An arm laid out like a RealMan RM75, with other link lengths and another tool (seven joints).
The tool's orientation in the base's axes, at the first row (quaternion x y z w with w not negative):
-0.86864 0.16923 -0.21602 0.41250
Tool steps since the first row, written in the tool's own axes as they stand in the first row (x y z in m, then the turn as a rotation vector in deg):
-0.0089 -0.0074 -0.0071 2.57 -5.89 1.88
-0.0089 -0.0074 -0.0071 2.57 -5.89 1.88
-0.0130 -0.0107 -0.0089 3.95 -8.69 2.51
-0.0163 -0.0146 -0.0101 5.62 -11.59 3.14
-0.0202 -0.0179 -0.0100 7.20 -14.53 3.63
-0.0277 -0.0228 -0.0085 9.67 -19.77 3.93
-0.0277 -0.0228 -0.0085 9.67 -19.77 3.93
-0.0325 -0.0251 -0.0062 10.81 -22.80 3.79
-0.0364 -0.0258 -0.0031 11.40 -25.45 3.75
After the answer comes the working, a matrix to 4 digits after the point.
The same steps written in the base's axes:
-0.0104 0.0041 0.0078 3.83 3.54 4.19
-0.0104 0.0041 0.0078 3.83 3.54 4.19
-0.0144 0.0069 0.0104 5.65 4.98 6.37
-0.0174 0.0100 0.0134 7.73 6.35 8.70
-0.0202 0.0139 0.0150 9.67 7.69 11.12
-0.0253 0.0213 0.0163 12.53 9.87 15.67
-0.0253 0.0213 0.0163 12.53 9.87 15.67
-0.0279 0.0265 0.0157 13.77 11.07 18.41
-0.0295 0.0307 0.0136 14.56 12.36 20.66

The tool's axes in the first row as the columns of a matrix, in the base's axes (rounded; the answer above uses it unrounded):
0.8494 -0.1158 0.5149
-0.4722 -0.6024 0.6435
0.2357 -0.7897 -0.5664

